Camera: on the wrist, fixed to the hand. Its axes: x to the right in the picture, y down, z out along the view.
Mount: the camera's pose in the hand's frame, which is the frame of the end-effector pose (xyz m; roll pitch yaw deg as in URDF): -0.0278 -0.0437 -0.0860 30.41 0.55 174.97
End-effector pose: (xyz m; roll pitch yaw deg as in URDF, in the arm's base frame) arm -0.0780 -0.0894 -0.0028 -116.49 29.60 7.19
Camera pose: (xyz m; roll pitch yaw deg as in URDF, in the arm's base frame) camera -0.0568 -0.1447 0.0783 145.53 -25.31 -169.79
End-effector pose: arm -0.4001 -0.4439 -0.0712 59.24 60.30 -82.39
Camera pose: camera -0.3602 -0.3532 -0.0874 -22.61 -64.18 90.61
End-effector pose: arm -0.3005 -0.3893 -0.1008 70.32 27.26 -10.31
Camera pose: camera -0.3445 -0.3139 -0.1504 -38.60 -31.79 167.09
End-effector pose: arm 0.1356 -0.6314 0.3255 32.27 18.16 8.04
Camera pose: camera 0.0785 -0.6304 0.2429 -0.24 -20.32 -176.81
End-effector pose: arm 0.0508 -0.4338 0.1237 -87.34 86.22 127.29
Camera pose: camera 0.0979 -0.3505 0.1541 115.73 -81.16 -50.65
